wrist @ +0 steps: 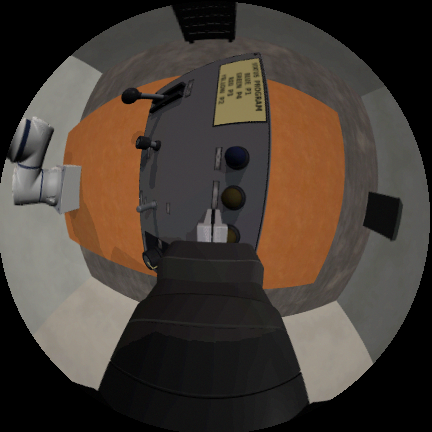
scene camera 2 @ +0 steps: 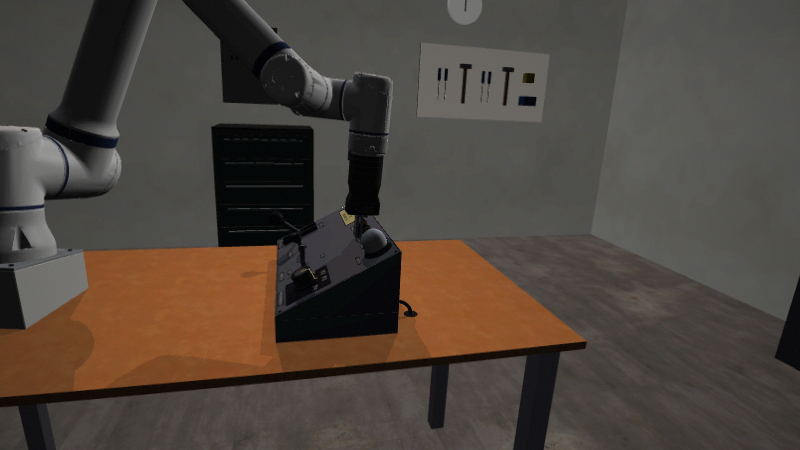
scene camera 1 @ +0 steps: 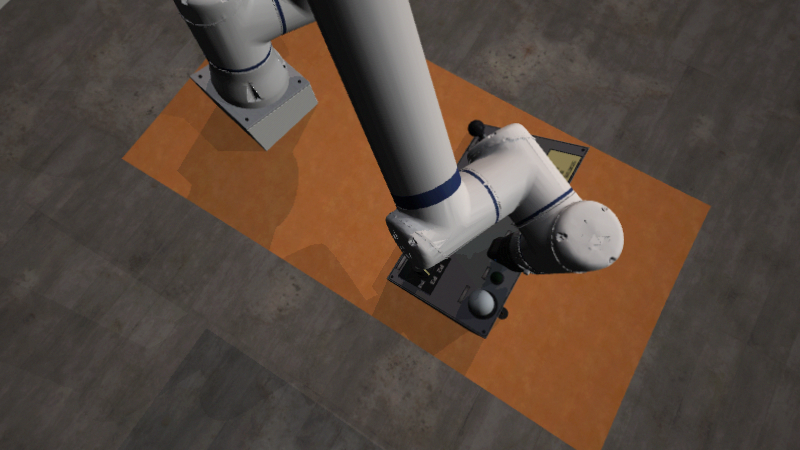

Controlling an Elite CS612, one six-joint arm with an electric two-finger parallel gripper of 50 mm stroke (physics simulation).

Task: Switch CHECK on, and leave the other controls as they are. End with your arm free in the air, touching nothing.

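Places are measured from the arm's base along level axes (x down, y left, z ahead), in metres.
Pixels of known places: gripper, fingertip midpoint: (wrist: 212, 216) (scene camera 2: 357, 236); arm's base at its link origin: (wrist: 55, 186) (scene camera 2: 4, 256) (scene camera 1: 252, 78).
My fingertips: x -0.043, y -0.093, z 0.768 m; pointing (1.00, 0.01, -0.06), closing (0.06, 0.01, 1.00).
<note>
For each thing: its top centre in the pictures, then the offset to it from my fingertips. "spot": a spot on its surface instead. Level surfaces: height alone.
- ball-ended lever at its top centre: (wrist: 124, 91) (scene camera 1: 477, 124) (scene camera 2: 275, 211) dz -0.184, dx -0.006, dy +0.243 m
- black-knobbed stick at its top centre: (wrist: 141, 139) (scene camera 2: 299, 232) dz -0.127, dx +0.020, dy +0.121 m
- small metal toggle at its top centre: (wrist: 137, 209) (scene camera 2: 302, 245) dz -0.129, dx +0.016, dy +0.001 m
- rotary knob at its top centre: (scene camera 2: 302, 267) (wrist: 146, 263) (scene camera 1: 422, 264) dz -0.137, dx +0.026, dy -0.119 m
- blue dome at a spot on its surface: (wrist: 236, 157) spot: dz +0.023, dx -0.027, dy +0.072 m
- large white dome at a spot on its surface: (scene camera 2: 374, 240) (scene camera 1: 474, 311) spot: dz +0.004, dx -0.039, dy -0.158 m
- small green dome at a spot on its surface: (scene camera 1: 497, 277) spot: dz +0.017, dx -0.028, dy -0.069 m
- yellow status card at its top centre: (wrist: 239, 77) (scene camera 1: 554, 176) (scene camera 2: 353, 207) dz +0.028, dx -0.024, dy +0.201 m
- black cable at a spot on its surface: (scene camera 2: 408, 306) spot: dz +0.100, dx +0.138, dy -0.116 m
- orange table at its surface level: dx +0.159 m
A dark sloped control panel (scene camera 1: 472, 254) (scene camera 2: 358, 302) (wrist: 185, 175) stands on the table. Its small labels are not legible, so I cannot tell which control is CHECK. In the wrist view it bears a ball-ended lever (wrist: 131, 95), a black-knobbed stick (wrist: 143, 143), a small metal toggle (wrist: 146, 206) and a rotary knob (wrist: 151, 259). A blue dome (wrist: 236, 157) and amber domes (wrist: 233, 197) line the other side. My gripper (scene camera 2: 358, 233) (wrist: 212, 216) is shut and empty, pointing down close to the panel face beside an amber dome; whether it touches is unclear. The arm hides its tips in scene camera 1.
A large white dome (scene camera 1: 481, 302) (scene camera 2: 374, 240) and a small green dome (scene camera 1: 497, 277) sit near the gripper. A yellow status card (wrist: 240, 92) is at the panel's far end. A black cable (scene camera 2: 408, 306) leaves the panel's back. The panel stands on an orange table (scene camera 1: 632, 268) (scene camera 2: 475, 302).
</note>
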